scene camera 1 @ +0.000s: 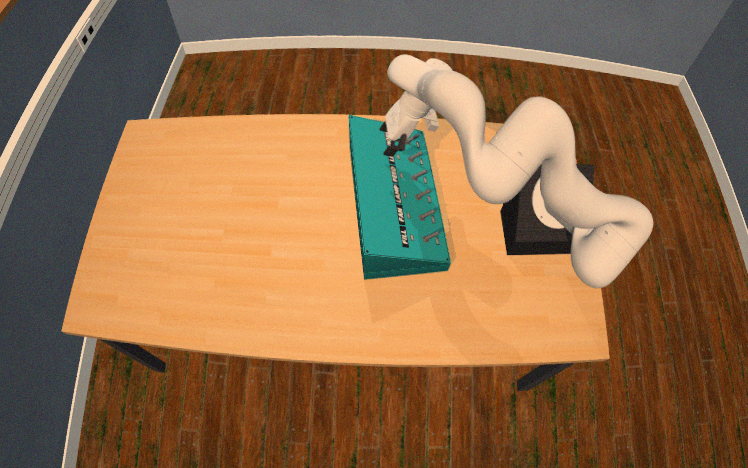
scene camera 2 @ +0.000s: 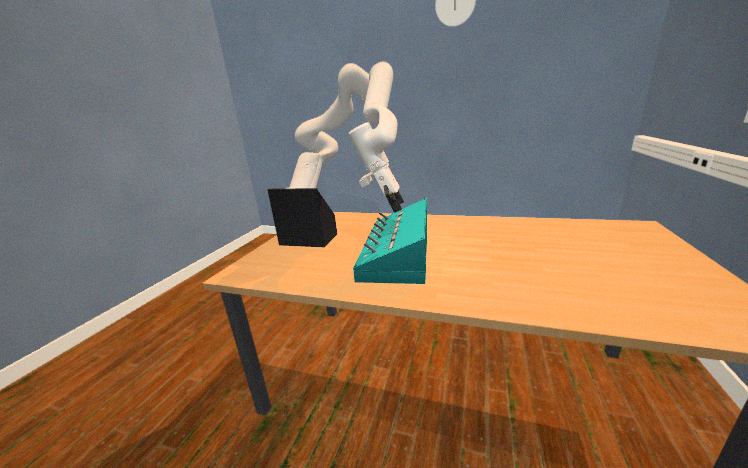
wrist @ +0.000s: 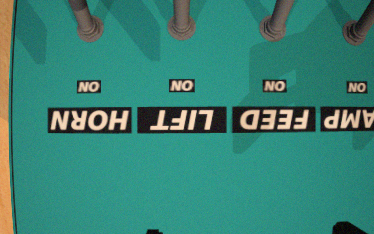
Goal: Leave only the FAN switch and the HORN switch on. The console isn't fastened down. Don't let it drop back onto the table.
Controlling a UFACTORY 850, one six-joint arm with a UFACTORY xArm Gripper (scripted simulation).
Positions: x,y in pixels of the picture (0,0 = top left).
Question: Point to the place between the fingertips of my gripper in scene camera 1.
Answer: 385,142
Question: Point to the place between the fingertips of my gripper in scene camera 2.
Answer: At 399,207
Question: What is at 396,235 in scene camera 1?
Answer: A teal sloped console.
